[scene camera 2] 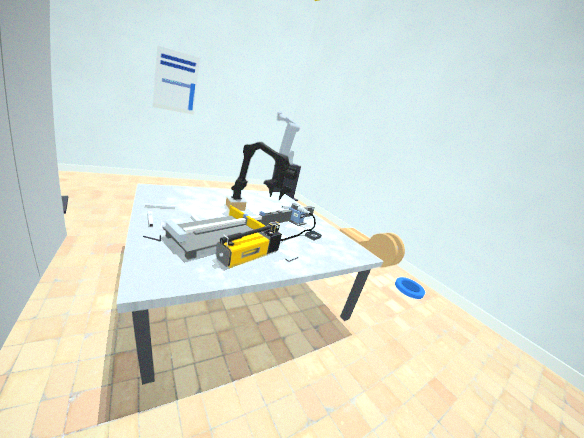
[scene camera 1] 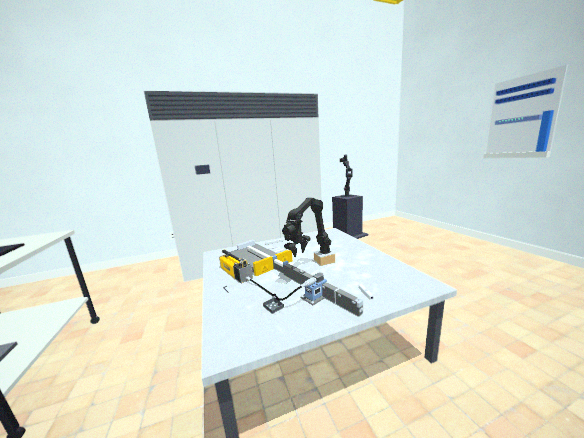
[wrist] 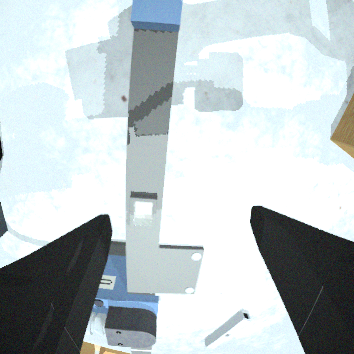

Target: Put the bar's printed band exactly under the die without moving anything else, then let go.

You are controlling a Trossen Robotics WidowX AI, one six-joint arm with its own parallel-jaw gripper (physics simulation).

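Seen in the pictures: gripper, fingertip midpoint: (scene camera 2: 274,198) (scene camera 1: 299,255) (wrist: 180,219); arm's base, link origin: (scene camera 2: 236,197) (scene camera 1: 325,252).
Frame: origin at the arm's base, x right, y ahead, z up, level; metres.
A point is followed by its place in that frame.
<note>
The white bar (scene camera 1: 261,253) {x 0.295, y 0.374, z -0.003 m} (scene camera 2: 220,226) {x 0.318, y 0.384, z -0.006 m} lies lengthwise over the grey bed and reaches between the yellow plates. A long grey rail (scene camera 1: 347,300) {x -0.502, y 0.275, z -0.011 m} (wrist: 146,165) {x -0.112, y 0.311, z 0.007 m} continues its line past a blue guide block (wrist: 156,14) {x 0.001, y 0.328, z 0.025 m}. A blue device (scene camera 1: 314,291) {x -0.344, y 0.357, z -0.009 m} (scene camera 2: 297,215) {x -0.282, y 0.358, z -0.007 m} (wrist: 117,265) {x -0.278, y 0.326, z -0.039 m} stands against the rail, with a dark rounded part (wrist: 131,326) {x -0.284, y 0.296, z 0.046 m} on it. The die and the printed band cannot be made out. My gripper (scene camera 1: 298,254) {x -0.104, y 0.289, z 0.096 m} (scene camera 2: 276,196) {x -0.104, y 0.289, z 0.096 m} (wrist: 180,219) {x -0.104, y 0.289, z 0.096 m} is open and empty, above the table, with its fingers pointing down; in the wrist view the rail passes between the fingertips.
Yellow plates (scene camera 1: 263,266) {x 0.118, y 0.440, z -0.019 m} stand across the rail line, beside a yellow motor (scene camera 1: 230,266) {x 0.212, y 0.635, z 0.006 m} (scene camera 2: 247,250) {x 0.305, y 0.648, z -0.006 m}. A black cable runs by a small dark box (scene camera 1: 273,304) {x -0.236, y 0.550, z -0.066 m} (scene camera 2: 313,234) {x -0.275, y 0.540, z -0.065 m}. A wooden block (scene camera 1: 324,258) {x -0.048, y 0.049, z -0.019 m} (wrist: 346,130) {x -0.024, y 0.075, z -0.046 m} is under the arm's base. A pale stick (scene camera 1: 366,291) {x -0.466, y 0.099, z -0.049 m} (wrist: 227,327) {x -0.435, y 0.095, z -0.055 m} lies beyond the rail.
</note>
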